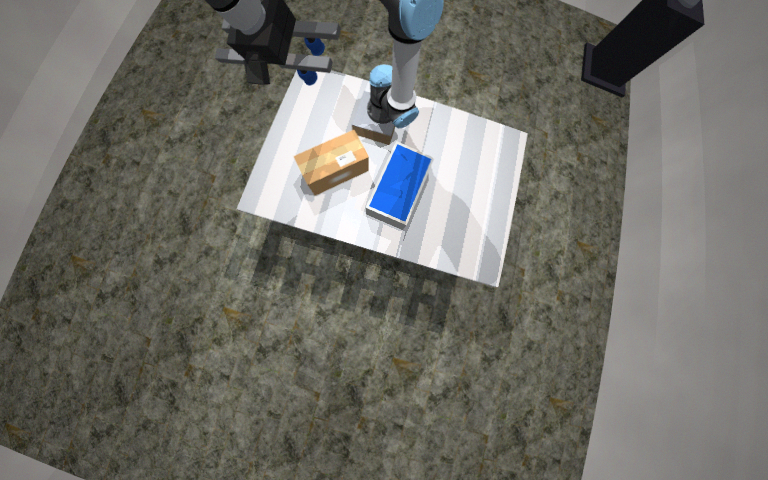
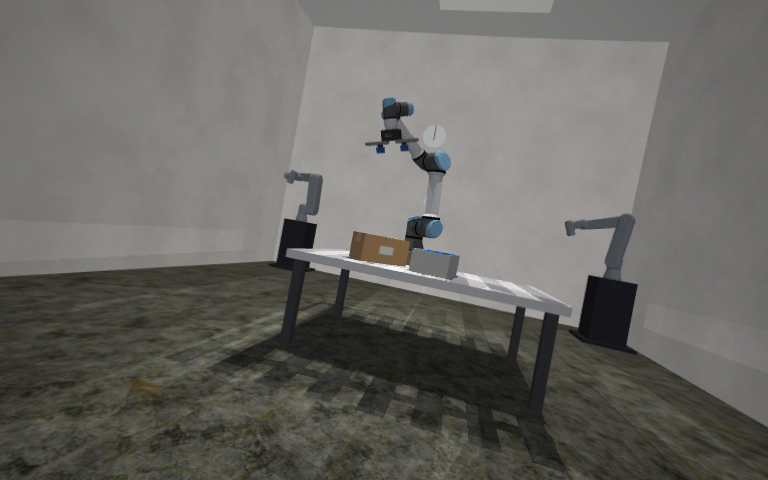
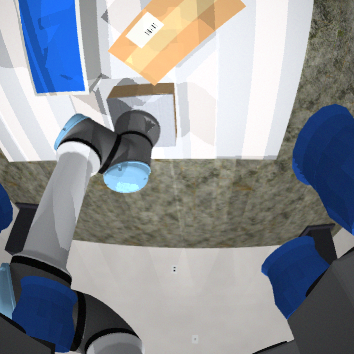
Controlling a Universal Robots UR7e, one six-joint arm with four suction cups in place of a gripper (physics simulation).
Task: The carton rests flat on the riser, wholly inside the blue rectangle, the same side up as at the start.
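Frame: origin at the arm's base, x ahead, y left, z up, level; centimetres.
Seen in the pictures: hand, tool point: [image 2: 392, 152] [image 3: 158, 245]; arm's base, link origin: [image 1: 382, 110] [image 3: 137, 128].
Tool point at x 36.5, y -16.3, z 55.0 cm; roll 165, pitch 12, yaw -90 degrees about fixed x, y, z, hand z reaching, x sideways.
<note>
Offsets run from my tool point to a thing's middle. Level surfaces: height alone.
The tan carton @[dx -1.8, dy +2.5, dz -56.4 cm] [image 1: 325, 160] [image 2: 368, 249] [image 3: 187, 32] rests flat on the table, with tape along its top and a white label. It lies beside the riser and turned at an angle to it. The grey riser @[dx -1.4, dy +35.9, dz -57.9 cm] [image 1: 385, 219] [image 2: 431, 264] [image 3: 91, 45] is a low box. The blue rectangle @[dx -1.4, dy +35.9, dz -51.9 cm] [image 1: 399, 182] [image 3: 54, 50] covers most of its top, inside a pale border, and no object stands on it. My gripper [image 1: 266, 45] [image 2: 391, 146] is open, with no object on its blue cups. It hangs high above the table's back left side, apart from the carton.
The white table @[dz -64.0 cm] [image 1: 475, 169] [image 2: 498, 292] carries the arm's base on a brown-sided block [image 1: 372, 134] [image 3: 142, 90], behind the carton and riser. Dark pedestals [image 2: 297, 240] [image 2: 607, 311] with grey arms stand beyond the table on both sides.
</note>
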